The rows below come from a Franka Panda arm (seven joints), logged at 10 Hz.
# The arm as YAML. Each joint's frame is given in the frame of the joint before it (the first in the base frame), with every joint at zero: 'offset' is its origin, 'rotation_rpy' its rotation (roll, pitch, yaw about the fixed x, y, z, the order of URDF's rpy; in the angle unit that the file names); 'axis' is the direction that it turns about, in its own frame. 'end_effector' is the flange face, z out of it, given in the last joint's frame.
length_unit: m
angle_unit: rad
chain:
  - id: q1
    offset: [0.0, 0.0, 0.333]
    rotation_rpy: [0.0, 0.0, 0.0]
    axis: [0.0, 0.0, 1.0]
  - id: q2
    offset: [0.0, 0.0, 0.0]
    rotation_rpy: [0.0, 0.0, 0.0]
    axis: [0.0, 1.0, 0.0]
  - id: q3
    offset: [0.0, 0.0, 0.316]
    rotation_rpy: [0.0, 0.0, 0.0]
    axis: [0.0, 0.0, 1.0]
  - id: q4
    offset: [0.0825, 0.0, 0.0]
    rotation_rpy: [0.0, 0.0, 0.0]
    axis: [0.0, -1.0, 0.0]
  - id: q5
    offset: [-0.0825, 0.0, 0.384]
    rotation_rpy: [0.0, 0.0, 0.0]
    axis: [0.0, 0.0, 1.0]
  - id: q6
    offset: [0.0, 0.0, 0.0]
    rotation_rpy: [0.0, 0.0, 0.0]
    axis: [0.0, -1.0, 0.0]
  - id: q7
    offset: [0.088, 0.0, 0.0]
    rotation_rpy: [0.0, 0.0, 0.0]
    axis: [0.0, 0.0, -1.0]
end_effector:
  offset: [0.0, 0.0, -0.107]
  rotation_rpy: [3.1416, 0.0, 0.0]
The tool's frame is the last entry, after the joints.
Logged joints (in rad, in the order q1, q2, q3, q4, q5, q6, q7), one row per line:
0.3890, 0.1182, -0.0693, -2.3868, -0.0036, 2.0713, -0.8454
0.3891, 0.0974, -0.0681, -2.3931, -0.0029, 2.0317, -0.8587
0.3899, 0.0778, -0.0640, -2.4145, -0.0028, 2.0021, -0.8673
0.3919, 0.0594, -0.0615, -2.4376, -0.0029, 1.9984, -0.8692
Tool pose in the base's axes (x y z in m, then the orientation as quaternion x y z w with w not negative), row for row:
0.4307, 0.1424, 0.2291, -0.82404, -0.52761, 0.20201, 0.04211
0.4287, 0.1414, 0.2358, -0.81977, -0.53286, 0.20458, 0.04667
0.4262, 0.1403, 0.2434, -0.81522, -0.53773, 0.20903, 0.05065
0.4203, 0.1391, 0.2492, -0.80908, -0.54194, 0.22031, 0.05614
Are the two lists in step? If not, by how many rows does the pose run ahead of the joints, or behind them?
The pose runs 2 rows behind the joints: the pose in row i belongs to the joints in row i - 2.
